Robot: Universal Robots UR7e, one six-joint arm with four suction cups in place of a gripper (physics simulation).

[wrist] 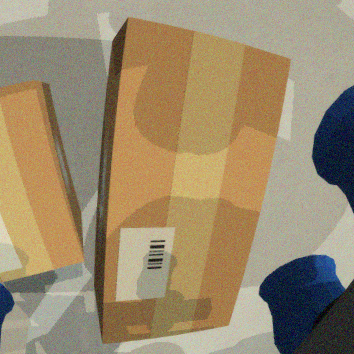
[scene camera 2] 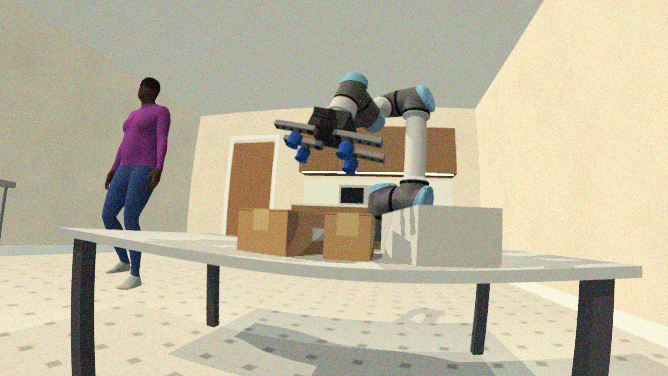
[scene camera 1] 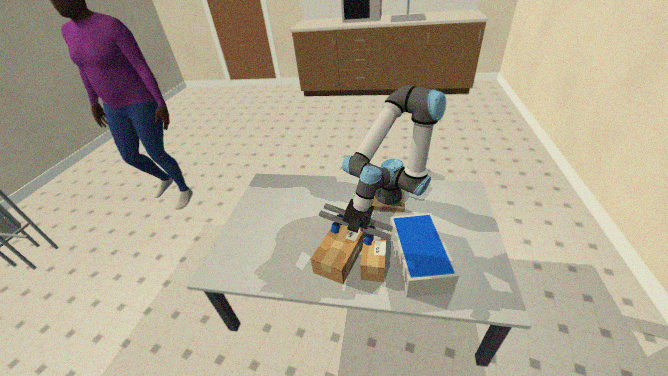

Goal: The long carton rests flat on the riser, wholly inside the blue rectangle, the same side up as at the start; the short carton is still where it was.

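Seen in the pictures: hand, its tool point: (wrist: 125,237) (scene camera 2: 319,158) (scene camera 1: 352,232); arm's base, origin of its link: (scene camera 2: 379,241) (scene camera 1: 388,196).
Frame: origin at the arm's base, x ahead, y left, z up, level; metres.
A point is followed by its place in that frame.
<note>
The long carton (scene camera 1: 336,254) {x 0.527, y -0.149, z 0.078 m} (scene camera 2: 262,232) {x 0.590, y -0.173, z 0.023 m} (wrist: 142,175) {x 0.479, y -0.110, z 0.077 m} rests flat on the table, label side up, left of the short carton in scene camera 1. The short carton (scene camera 1: 373,268) {x 0.553, y 0.022, z 0.066 m} (scene camera 2: 347,237) {x 0.554, y 0.018, z 0.024 m} (wrist: 35,175) {x 0.489, y -0.026, z 0.077 m} lies flat beside it, with a gap between them. The white riser (scene camera 1: 431,288) {x 0.563, y 0.264, z 0.022 m} (scene camera 2: 460,237) {x 0.564, y 0.259, z 0.030 m} stands right of both; its top bears the blue rectangle (scene camera 1: 423,245) {x 0.405, y 0.214, z 0.093 m}, with no carton on it. My suction gripper (scene camera 1: 352,234) {x 0.504, y -0.075, z 0.215 m} (scene camera 2: 322,152) {x 0.504, y -0.075, z 0.215 m} is off and hangs above the cartons, apart from them. Some blue cups (wrist: 306,290) show at the wrist view's edges.
The table (scene camera 1: 240,245) {x 0.510, y -0.688, z -0.027 m} (scene camera 2: 165,245) {x 0.721, y -0.360, z -0.026 m} bears the arm's base at its back. A person (scene camera 1: 107,65) (scene camera 2: 144,135) in a purple top stands beyond the table's left side. A counter (scene camera 1: 390,57) stands at the back wall. Part of a chair (scene camera 1: 22,230) shows at far left.
</note>
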